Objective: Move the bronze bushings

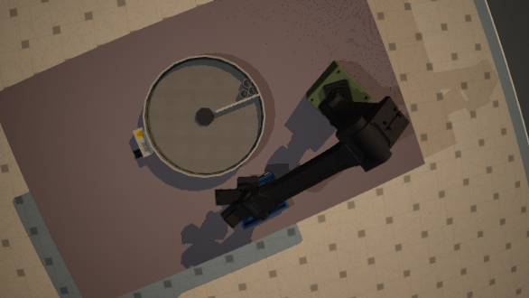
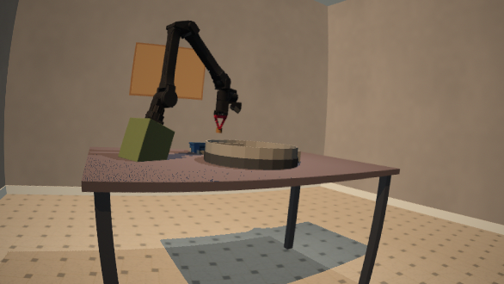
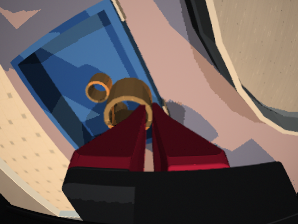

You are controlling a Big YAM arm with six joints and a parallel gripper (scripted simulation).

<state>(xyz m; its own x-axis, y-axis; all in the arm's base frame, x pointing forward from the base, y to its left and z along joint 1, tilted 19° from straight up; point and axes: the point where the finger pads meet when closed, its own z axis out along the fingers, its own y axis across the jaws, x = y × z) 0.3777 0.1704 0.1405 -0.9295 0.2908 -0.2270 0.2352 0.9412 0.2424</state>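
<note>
My hand is 120 mm above the blue crate, 80 mm to the right of it and 30 mm past it. Also, from my hand: turntable 270 mm to the right, 90 mm below, 60 mm ahead.
</note>
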